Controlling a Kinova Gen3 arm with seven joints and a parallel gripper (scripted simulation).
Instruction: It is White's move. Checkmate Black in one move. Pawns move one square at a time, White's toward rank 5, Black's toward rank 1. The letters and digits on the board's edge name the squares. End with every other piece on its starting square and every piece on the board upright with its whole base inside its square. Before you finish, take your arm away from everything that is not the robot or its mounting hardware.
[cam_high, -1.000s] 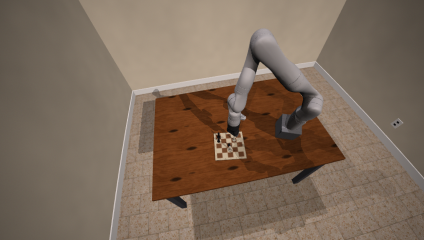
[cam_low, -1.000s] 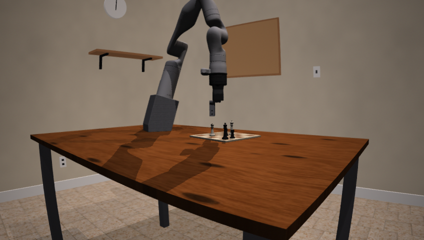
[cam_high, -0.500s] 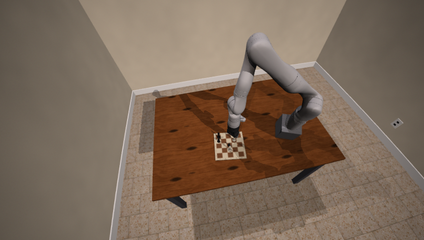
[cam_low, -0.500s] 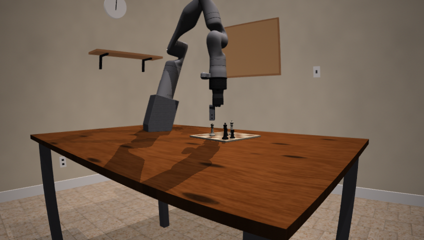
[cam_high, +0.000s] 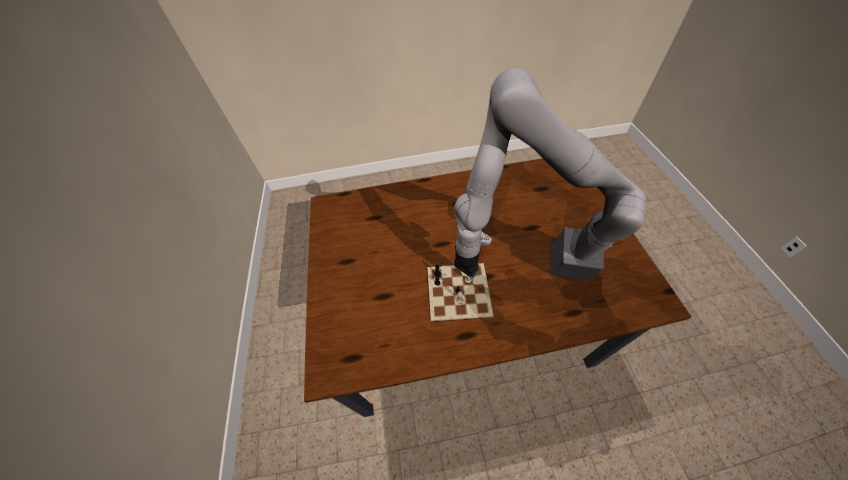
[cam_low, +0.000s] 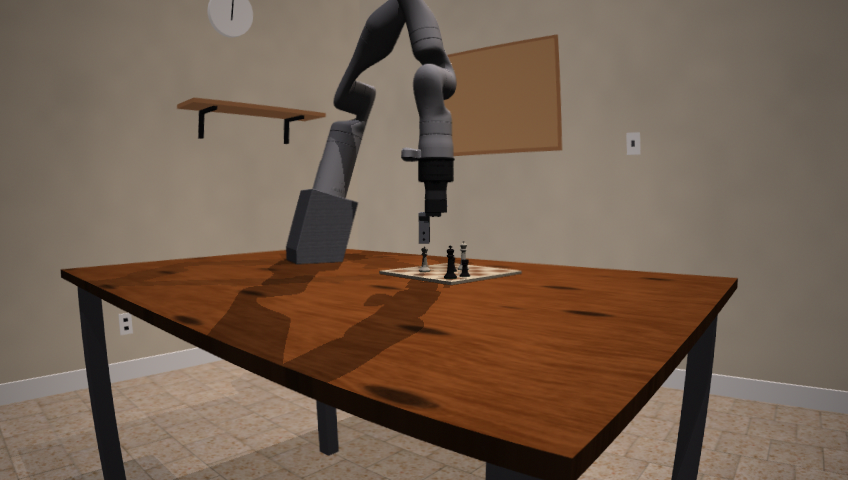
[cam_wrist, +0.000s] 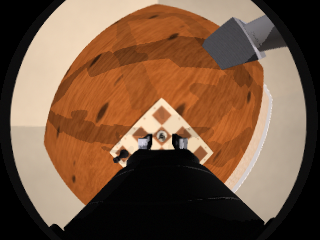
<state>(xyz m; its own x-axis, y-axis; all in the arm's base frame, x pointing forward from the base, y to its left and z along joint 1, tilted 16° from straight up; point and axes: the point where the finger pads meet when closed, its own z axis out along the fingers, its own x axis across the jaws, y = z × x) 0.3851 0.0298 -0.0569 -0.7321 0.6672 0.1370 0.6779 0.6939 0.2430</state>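
The small white piece lies 50 mm below my hand. The rest, counted from my hand: tall black piece 110 mm ahead, 30 mm to the right, 50 mm below; tall white piece 40 mm ahead, 80 mm to the left, 50 mm below; chessboard 40 mm ahead, 40 mm to the left, 80 mm below.
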